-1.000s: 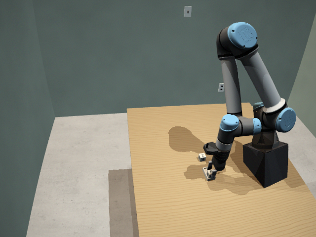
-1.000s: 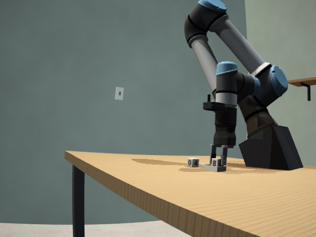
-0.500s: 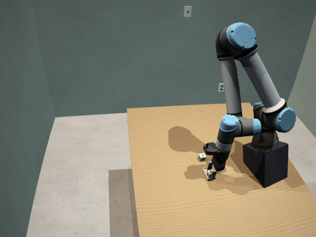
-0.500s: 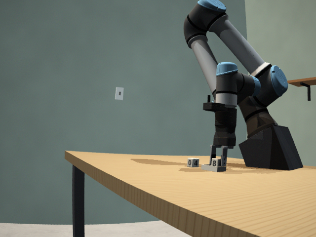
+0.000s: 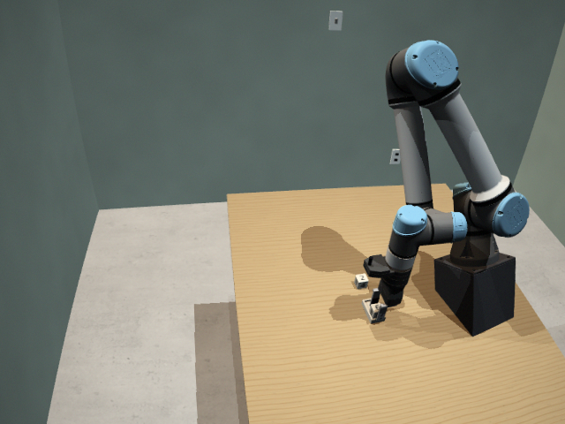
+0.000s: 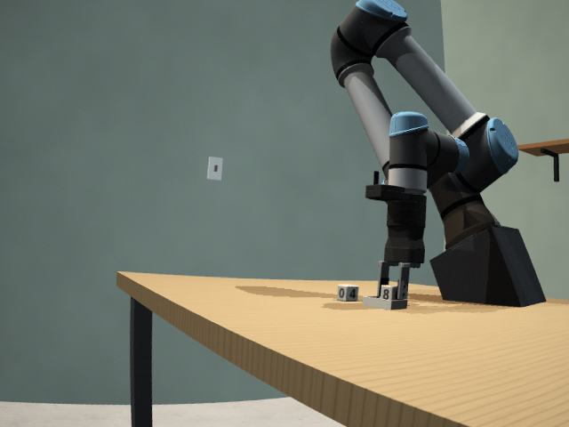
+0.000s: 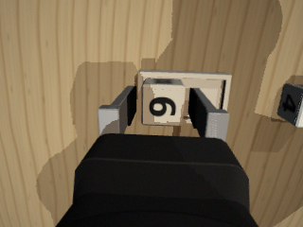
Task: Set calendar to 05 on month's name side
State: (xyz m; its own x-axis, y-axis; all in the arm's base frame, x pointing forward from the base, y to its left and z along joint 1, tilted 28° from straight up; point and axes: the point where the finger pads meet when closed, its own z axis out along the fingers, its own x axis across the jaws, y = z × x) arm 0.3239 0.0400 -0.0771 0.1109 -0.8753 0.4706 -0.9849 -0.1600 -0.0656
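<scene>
My hand is 3 cm above the small calendar tray and 2 cm to the left of it.
</scene>
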